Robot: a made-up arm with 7 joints.
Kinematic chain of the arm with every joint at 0, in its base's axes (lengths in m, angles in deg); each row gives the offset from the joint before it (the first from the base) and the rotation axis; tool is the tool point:
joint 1: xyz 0 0.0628 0 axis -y
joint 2: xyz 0 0.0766 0 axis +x
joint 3: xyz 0 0 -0.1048 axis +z
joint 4: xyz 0 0 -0.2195 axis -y
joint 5: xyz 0 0 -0.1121 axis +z
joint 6: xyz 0 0 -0.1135 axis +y
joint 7: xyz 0 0 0 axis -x
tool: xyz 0 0 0
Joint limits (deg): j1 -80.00..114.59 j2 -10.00..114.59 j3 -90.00..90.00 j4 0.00..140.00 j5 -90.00..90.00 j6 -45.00..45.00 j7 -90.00..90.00
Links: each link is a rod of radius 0.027 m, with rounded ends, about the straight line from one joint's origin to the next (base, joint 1, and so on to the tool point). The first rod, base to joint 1, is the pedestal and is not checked.
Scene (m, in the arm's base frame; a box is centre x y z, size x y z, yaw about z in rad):
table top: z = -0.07
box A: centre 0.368 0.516 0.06 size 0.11 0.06 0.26 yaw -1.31
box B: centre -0.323 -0.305 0 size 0.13 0.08 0.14 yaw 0.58
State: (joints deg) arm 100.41 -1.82 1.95 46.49 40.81 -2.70 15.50
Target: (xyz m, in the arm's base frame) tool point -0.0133 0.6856 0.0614
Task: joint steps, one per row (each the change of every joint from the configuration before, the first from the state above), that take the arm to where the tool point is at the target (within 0.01 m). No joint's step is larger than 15 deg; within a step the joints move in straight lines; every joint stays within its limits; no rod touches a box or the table.
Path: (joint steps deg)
1: 2.36 12.58 -2.22 1.57 -0.92 3.35 4.08
2: 2.37 12.58 -2.22 1.56 -0.93 3.35 4.08
3: 2.36 12.59 -2.22 1.57 -0.92 3.34 4.07
4: 2.36 12.58 -2.22 1.56 -0.92 3.35 4.08
5: 2.37 12.58 -2.22 1.57 -0.93 3.35 4.08
6: 2.36 12.58 -2.21 1.56 -0.92 3.35 4.08
7: -13.49 3.26 2.04 -7.66 0.79 -2.87 -3.50
8: -13.49 3.25 2.04 -7.67 0.79 -2.87 -3.49
9: -13.48 3.26 2.04 -7.67 0.79 -2.87 -3.50
10: -13.49 3.25 2.04 -7.67 0.79 -2.87 -3.49
11: -13.49 3.25 2.04 -7.66 0.80 -2.87 -3.50
12: -13.49 3.26 2.04 -7.67 0.79 -2.87 -3.49
13: -13.49 3.25 2.04 -7.67 0.79 -2.87 -3.50

